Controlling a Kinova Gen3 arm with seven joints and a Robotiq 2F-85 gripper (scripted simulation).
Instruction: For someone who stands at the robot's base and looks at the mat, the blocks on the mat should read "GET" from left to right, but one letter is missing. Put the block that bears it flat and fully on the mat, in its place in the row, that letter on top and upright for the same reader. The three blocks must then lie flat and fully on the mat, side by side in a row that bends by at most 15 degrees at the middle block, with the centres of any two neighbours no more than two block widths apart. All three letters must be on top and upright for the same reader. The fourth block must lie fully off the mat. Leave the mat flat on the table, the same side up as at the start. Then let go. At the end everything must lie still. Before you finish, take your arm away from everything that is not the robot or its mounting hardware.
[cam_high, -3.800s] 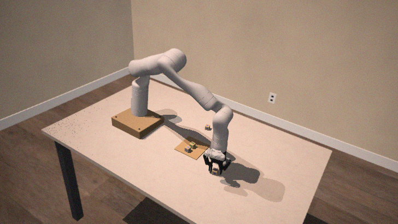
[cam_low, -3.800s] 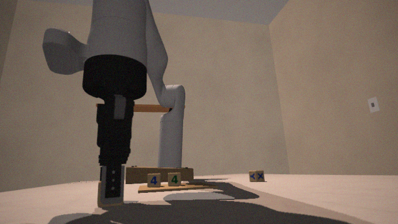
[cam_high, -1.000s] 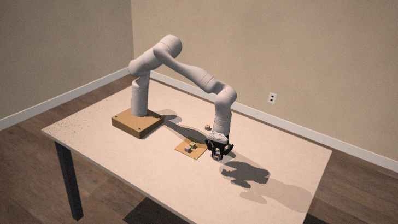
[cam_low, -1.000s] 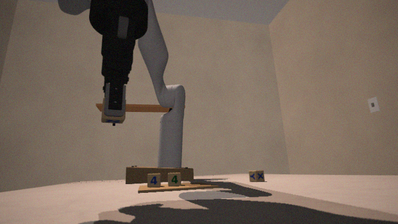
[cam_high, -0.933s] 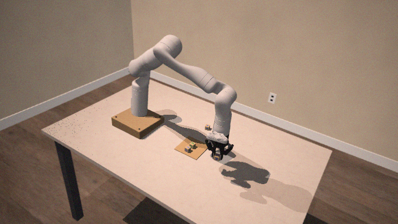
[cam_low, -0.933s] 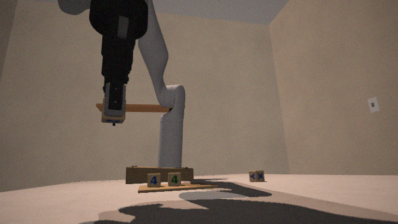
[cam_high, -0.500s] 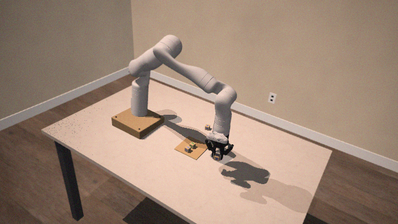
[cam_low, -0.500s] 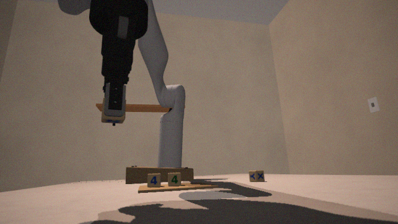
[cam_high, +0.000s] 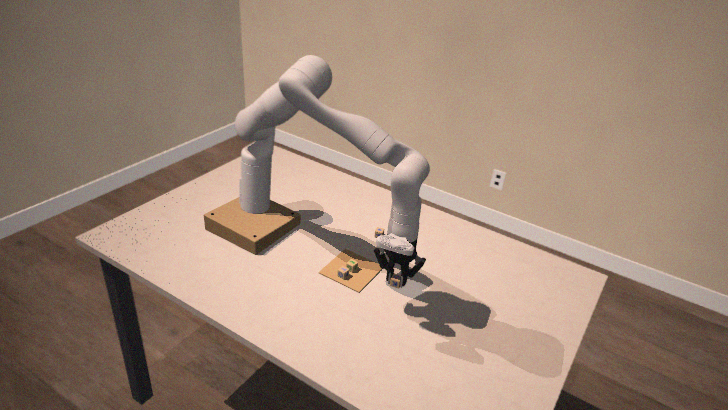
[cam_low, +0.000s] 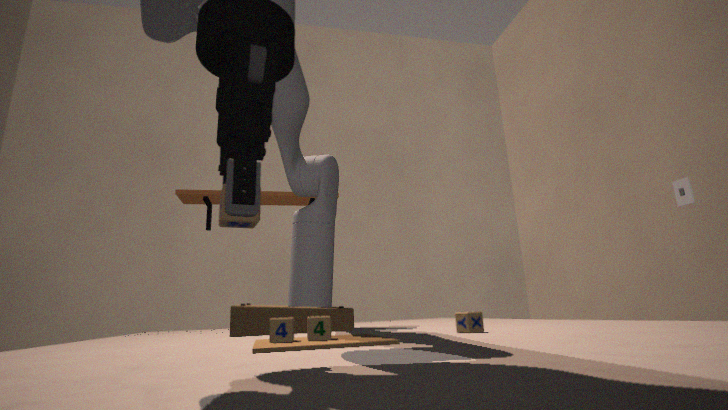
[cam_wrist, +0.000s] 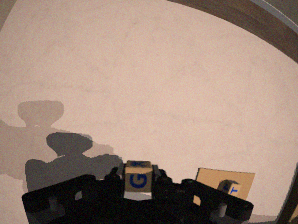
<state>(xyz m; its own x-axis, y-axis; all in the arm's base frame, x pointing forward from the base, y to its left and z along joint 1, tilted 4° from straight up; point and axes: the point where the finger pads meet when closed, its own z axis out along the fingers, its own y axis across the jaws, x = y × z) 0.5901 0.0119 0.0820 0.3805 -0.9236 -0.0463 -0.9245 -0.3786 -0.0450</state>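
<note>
Right now the mat is 190 mm behind my hand, 120 mm below it and 40 mm to the left of it. Round my hand: letter block (10 mm below).
</note>
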